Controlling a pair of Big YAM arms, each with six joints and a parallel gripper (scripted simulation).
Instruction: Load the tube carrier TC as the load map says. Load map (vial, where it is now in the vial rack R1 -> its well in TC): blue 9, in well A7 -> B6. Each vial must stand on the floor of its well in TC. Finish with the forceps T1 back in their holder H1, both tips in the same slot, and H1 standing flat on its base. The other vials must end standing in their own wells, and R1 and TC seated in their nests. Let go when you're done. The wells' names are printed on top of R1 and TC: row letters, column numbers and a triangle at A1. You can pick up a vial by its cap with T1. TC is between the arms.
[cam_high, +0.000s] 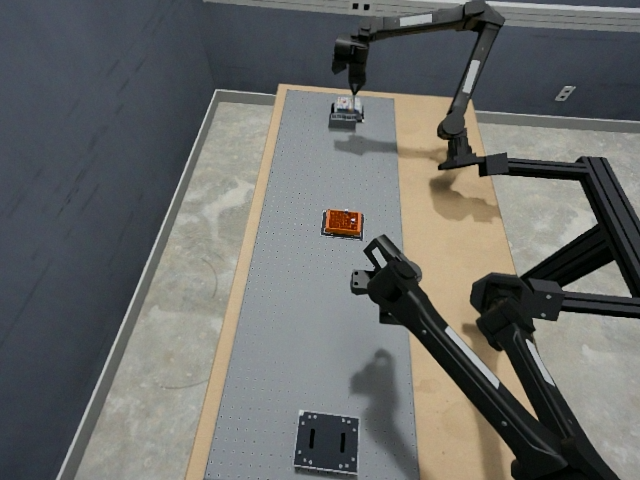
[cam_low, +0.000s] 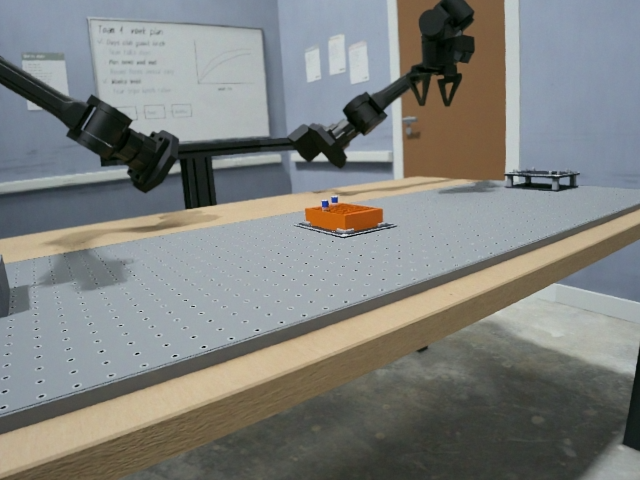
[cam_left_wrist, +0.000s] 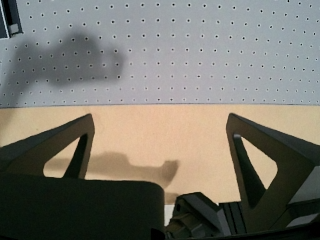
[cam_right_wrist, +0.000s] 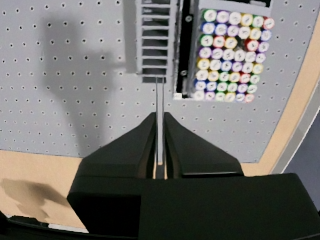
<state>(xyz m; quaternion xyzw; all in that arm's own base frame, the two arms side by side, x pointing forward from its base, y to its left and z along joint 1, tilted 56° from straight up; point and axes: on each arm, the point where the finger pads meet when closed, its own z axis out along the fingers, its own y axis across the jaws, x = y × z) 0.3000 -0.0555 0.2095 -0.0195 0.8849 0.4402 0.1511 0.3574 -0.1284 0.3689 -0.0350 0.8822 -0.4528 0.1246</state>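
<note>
My right hand is 150 mm above the grey holder H1, 40 mm short of it and 10 mm to the right of it. Also, from my right hand: orange tube carrier: 570 mm to the left, 150 mm below, 50 mm ahead.
</note>
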